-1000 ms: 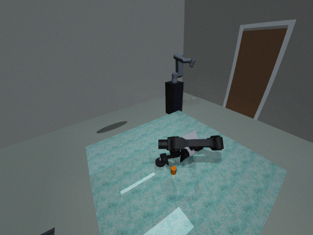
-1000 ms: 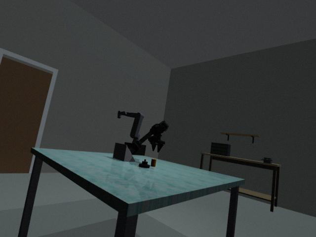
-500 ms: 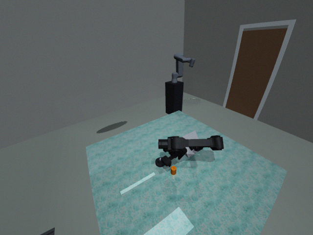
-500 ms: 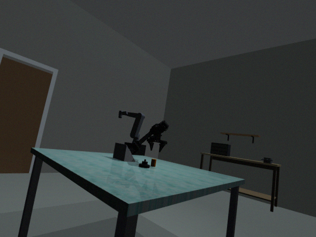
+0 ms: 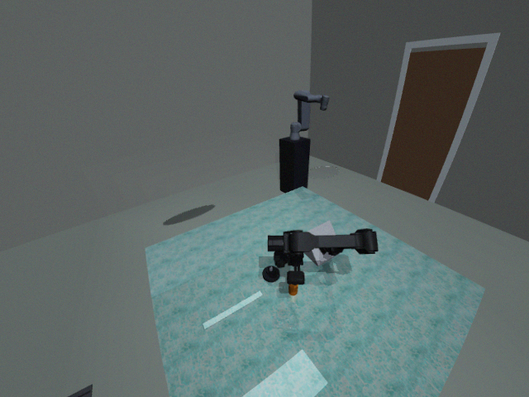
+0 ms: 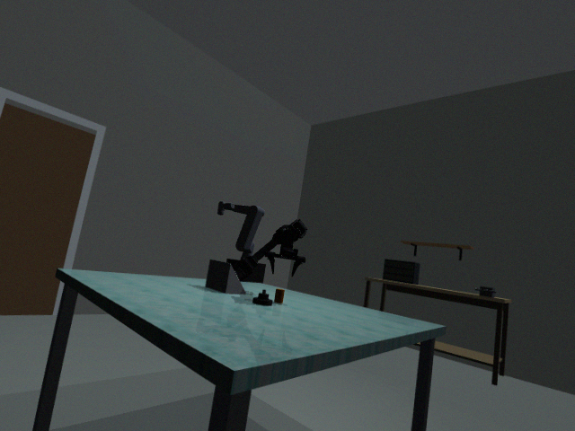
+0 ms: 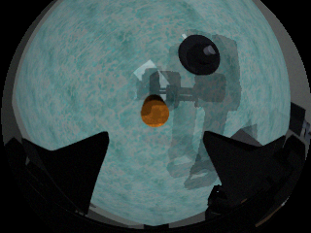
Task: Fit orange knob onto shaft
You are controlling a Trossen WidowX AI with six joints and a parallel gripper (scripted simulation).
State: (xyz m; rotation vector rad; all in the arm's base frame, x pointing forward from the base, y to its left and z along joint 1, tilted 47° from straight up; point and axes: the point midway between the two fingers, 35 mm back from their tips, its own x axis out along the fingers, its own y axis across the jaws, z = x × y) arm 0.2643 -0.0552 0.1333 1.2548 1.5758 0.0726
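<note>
Now: gripper tip 8 cm above the orange knob. Round my gripper tip: round black pedestal: 13 cm to the right, 9 cm below, 2 cm ahead.
</note>
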